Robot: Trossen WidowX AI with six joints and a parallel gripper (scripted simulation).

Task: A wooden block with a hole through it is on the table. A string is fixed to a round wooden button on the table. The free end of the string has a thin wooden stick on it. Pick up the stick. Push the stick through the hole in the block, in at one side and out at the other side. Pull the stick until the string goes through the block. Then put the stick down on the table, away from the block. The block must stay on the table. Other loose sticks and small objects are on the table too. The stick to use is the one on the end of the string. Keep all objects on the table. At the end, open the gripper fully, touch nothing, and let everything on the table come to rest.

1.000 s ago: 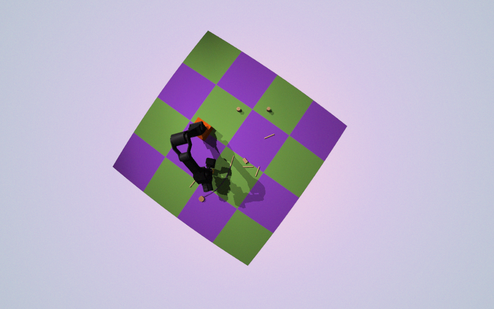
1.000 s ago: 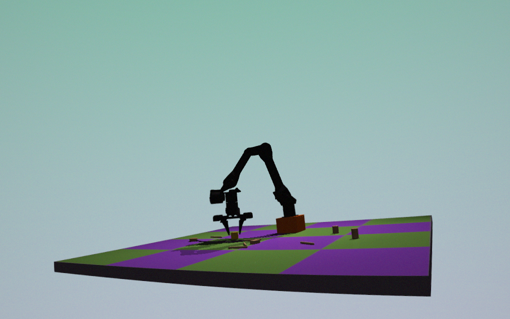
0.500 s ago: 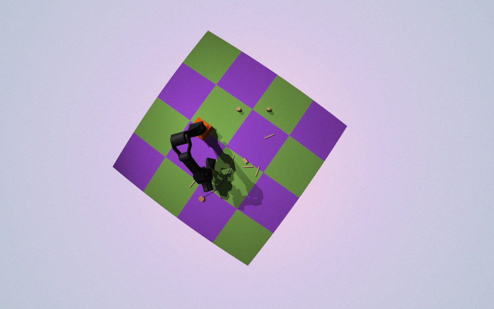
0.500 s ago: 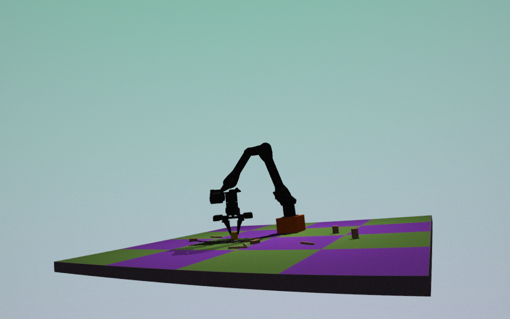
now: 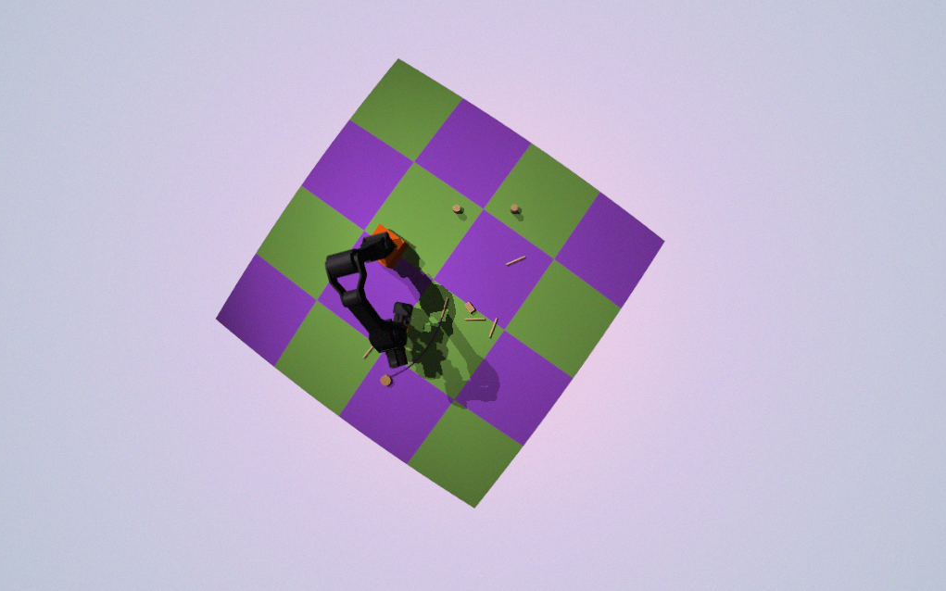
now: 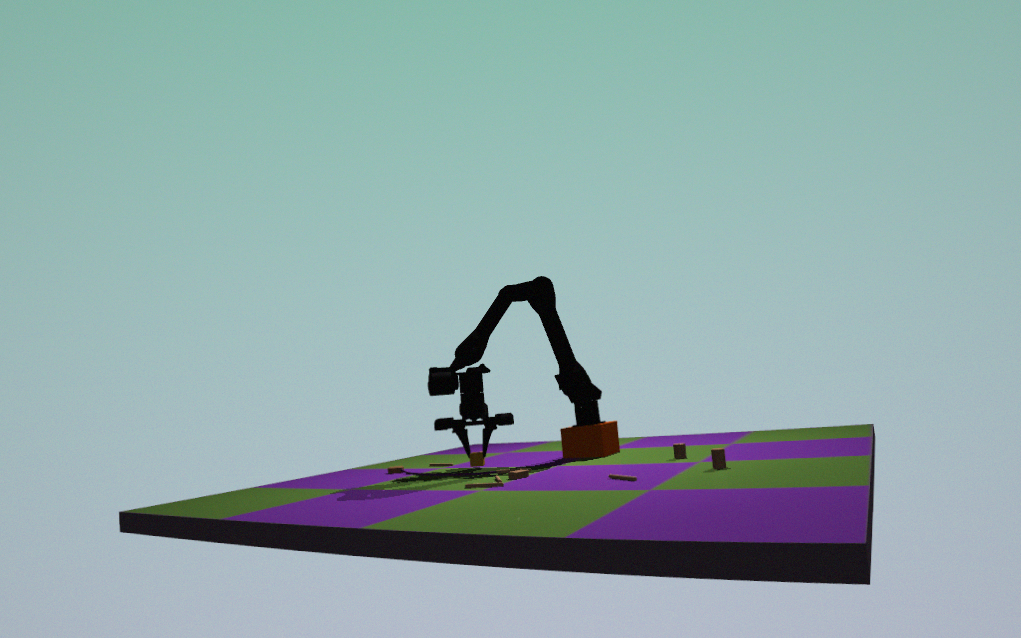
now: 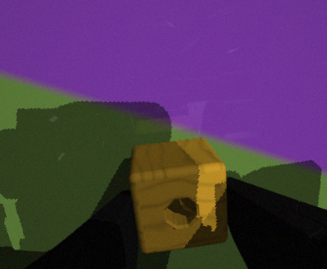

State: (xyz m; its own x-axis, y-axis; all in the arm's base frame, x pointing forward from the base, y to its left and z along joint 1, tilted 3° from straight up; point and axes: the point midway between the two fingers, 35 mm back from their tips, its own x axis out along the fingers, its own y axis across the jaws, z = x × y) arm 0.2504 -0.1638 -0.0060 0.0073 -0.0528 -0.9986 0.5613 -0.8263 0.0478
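Right now my gripper tip is 60 mm short of the thin wooden stick, 140 mm to the right of it and 20 mm above it. From my gripper tip the other things lie so: round wooden button (90 mm ahead, 200 mm to the right, 20 mm below); small wooden piece (120 mm ahead, 220 mm to the left, 20 mm below).
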